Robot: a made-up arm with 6 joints.
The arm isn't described. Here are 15 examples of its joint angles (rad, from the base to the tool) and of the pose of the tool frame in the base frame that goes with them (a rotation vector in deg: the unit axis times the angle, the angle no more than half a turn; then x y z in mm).
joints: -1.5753 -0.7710 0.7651 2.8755 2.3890 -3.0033
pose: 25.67 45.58 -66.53 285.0 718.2 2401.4
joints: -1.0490 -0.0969 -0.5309 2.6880 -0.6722 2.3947
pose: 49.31 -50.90 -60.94 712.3 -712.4 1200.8
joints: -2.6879 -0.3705 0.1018 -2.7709 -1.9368 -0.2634
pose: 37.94 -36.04 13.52 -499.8 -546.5 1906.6
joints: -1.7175 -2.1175 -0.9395 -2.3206 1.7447 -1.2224
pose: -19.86 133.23 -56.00 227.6 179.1 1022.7
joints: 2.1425 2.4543 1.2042 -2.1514 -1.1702 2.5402
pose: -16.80 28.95 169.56 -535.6 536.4 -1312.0
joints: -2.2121 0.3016 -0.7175 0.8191 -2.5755 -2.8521
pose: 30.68 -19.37 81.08 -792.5 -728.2 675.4
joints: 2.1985 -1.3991 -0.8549 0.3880 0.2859 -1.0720
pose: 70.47 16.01 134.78 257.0 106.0 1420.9
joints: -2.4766 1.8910 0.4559 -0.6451 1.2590 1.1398
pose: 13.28 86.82 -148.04 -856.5 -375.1 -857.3
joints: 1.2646 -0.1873 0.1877 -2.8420 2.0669 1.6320
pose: 8.74 74.58 -23.40 1.9 931.6 1870.8
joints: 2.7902 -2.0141 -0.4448 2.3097 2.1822 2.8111
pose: 52.95 -13.32 -150.13 962.9 -562.5 1278.8
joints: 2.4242 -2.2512 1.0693 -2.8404 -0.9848 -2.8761
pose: 132.53 -47.13 -105.07 1229.4 -1442.7 -147.8
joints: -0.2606 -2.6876 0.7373 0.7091 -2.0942 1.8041
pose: -53.61 -26.97 -81.49 -1456.4 159.0 -792.7
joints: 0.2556 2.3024 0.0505 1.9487 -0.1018 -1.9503
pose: -22.12 125.01 5.12 200.4 163.7 -1111.0
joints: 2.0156 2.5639 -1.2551 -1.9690 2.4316 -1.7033
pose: -39.37 -9.43 78.63 -30.1 -200.0 671.5
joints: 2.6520 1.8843 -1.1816 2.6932 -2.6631 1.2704
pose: 13.38 94.11 98.67 29.7 -314.0 68.7
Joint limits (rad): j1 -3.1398..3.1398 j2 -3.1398..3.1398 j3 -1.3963..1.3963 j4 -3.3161..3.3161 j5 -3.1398..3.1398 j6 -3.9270..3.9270
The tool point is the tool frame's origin. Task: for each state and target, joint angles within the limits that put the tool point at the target. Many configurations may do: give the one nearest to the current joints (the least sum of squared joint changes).
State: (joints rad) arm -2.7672 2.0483 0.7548 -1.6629 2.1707 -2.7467
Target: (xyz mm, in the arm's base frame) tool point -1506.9 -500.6 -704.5
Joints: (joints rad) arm -2.8367 1.9349 1.2423 -1.6572 2.1707 -2.7467
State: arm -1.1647 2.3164 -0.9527 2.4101 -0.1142 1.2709
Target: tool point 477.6 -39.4 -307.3
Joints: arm -0.6429 1.4851 -0.7420 2.6311 -0.1142 1.2709
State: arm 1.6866 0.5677 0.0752 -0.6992 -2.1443 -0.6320
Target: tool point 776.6 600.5 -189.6
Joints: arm 0.8999 1.1950 -0.1834 -0.6355 -2.1443 -0.6320
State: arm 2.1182 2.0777 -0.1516 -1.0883 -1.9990 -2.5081
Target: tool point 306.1 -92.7 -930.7
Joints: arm 2.2355 2.4767 0.2444 -0.8902 -1.9990 -2.5081
